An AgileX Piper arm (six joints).
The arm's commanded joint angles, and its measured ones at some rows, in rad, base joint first. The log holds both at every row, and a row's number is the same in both.
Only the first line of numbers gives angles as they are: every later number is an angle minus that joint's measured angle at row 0.
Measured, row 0:
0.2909, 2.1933, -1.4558, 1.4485, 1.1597, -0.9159
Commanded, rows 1 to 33:
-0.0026, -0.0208, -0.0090, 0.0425, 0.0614, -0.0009
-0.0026, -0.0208, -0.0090, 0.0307, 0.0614, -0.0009
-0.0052, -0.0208, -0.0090, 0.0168, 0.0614, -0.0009
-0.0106, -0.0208, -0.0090, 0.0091, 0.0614, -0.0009
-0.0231, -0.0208, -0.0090, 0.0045, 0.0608, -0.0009
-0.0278, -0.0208, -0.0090, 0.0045, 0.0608, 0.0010
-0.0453, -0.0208, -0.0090, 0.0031, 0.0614, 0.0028
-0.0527, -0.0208, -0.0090, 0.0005, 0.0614, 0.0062
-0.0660, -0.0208, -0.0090, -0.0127, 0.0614, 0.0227
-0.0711, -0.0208, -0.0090, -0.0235, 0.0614, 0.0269
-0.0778, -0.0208, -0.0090, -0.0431, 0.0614, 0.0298
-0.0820, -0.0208, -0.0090, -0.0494, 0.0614, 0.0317
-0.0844, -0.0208, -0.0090, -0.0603, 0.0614, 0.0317
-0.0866, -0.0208, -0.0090, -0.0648, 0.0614, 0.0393
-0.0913, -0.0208, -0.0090, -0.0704, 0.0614, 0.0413
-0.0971, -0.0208, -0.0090, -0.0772, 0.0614, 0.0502
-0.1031, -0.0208, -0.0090, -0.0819, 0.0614, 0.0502
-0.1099, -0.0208, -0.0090, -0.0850, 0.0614, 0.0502
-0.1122, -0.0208, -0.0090, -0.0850, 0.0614, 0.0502
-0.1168, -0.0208, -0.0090, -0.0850, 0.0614, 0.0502
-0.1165, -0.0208, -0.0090, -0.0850, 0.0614, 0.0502
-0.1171, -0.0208, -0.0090, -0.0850, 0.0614, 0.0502
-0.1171, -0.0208, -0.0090, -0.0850, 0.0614, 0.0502
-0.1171, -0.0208, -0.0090, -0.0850, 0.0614, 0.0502
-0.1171, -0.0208, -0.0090, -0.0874, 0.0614, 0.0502
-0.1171, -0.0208, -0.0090, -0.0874, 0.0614, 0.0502
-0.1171, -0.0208, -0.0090, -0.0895, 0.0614, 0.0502
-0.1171, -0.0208, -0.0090, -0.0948, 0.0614, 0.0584
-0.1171, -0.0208, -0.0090, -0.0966, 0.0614, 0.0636
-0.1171, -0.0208, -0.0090, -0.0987, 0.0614, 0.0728
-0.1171, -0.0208, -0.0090, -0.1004, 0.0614, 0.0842
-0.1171, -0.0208, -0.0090, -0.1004, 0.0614, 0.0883
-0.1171, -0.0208, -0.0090, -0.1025, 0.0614, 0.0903
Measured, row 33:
-0.1101, -0.0100, -0.0019, -0.0941, 0.0502, 0.0708
